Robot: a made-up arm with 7 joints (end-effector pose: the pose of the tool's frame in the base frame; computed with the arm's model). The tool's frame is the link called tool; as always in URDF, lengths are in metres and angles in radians. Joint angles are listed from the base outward.
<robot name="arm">
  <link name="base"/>
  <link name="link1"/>
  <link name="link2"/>
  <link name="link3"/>
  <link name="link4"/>
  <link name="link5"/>
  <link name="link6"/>
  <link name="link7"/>
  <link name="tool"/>
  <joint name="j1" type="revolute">
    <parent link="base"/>
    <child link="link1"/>
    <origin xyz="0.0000 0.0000 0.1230"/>
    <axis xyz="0 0 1"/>
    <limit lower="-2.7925" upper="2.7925"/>
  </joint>
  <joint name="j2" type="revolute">
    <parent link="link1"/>
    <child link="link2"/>
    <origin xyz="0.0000 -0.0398 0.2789" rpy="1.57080 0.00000 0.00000"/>
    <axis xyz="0 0 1"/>
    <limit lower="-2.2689" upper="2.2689"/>
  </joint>
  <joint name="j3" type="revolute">
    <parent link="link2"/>
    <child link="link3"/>
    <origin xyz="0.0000 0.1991 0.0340" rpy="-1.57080 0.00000 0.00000"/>
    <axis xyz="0 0 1"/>
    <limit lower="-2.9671" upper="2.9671"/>
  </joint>
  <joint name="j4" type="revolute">
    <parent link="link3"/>
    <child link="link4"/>
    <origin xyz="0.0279 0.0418 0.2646" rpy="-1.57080 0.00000 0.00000"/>
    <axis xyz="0 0 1"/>
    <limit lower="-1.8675" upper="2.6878"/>
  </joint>
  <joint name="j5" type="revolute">
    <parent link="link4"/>
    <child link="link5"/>
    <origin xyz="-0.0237 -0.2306 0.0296" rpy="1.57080 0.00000 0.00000"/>
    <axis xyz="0 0 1"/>
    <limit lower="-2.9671" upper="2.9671"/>
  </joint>
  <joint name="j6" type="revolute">
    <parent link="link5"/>
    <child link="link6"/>
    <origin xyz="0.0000 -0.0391 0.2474" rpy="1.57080 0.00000 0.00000"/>
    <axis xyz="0 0 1"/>
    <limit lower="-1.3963" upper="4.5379"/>
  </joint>
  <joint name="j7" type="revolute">
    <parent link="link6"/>
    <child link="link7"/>
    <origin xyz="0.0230 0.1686 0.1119" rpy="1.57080 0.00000 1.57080"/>
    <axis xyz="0 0 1"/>
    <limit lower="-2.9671" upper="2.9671"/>
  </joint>
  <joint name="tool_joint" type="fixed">
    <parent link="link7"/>
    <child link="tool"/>
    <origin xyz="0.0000 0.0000 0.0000"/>
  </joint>
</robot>
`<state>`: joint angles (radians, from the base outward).
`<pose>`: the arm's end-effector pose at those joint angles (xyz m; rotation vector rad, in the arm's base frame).
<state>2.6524 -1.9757 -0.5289 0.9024 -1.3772 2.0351 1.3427</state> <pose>-0.6037 0.3429 -0.2256 -0.1619 -2.8711 -0.0925</pose>
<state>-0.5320 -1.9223 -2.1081 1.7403 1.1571 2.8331 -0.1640</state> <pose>0.1599 -0.4785 0.4955 0.4048 0.5800 0.5506</pose>
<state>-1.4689 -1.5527 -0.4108 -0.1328 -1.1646 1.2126 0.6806</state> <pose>0.2685 -0.9623 0.6037 1.2972 -0.6491 0.4228</pose>
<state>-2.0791 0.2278 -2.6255 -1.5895 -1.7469 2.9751 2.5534</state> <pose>-0.1736 -0.1845 0.7610 1.2696 -0.6795 -1.6005</pose>
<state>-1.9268 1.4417 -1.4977 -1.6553 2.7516 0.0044 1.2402</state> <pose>0.6613 0.1769 0.6286 0.9489 -0.9352 0.6381</pose>
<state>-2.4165 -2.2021 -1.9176 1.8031 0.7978 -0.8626 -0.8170</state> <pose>-0.5466 0.3243 0.4079 0.9308 1.8294 0.5263</pose>
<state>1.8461 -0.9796 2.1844 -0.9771 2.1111 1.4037 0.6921</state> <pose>0.0838 0.9112 0.7738 1.1558 1.8680 2.0847</pose>
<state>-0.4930 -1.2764 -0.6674 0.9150 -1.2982 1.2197 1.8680</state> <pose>0.8442 -0.6210 0.3222 1.6569 -1.0598 1.0240</pose>
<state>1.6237 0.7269 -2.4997 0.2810 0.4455 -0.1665 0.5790</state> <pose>0.2594 -0.8809 1.0191 -1.6959 1.5806 -0.8744</pose>
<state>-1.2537 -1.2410 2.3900 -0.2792 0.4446 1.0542 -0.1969</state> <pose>0.1981 -1.0119 0.5011 0.4060 1.0080 -1.6508</pose>
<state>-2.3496 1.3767 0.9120 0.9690 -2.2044 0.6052 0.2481</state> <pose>0.9259 0.2968 0.6977 -0.6900 0.1032 -0.4278</pose>
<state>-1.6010 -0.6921 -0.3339 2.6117 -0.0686 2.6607 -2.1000</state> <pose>-0.2558 -0.3539 0.4113 2.2127 0.4600 -0.6329</pose>
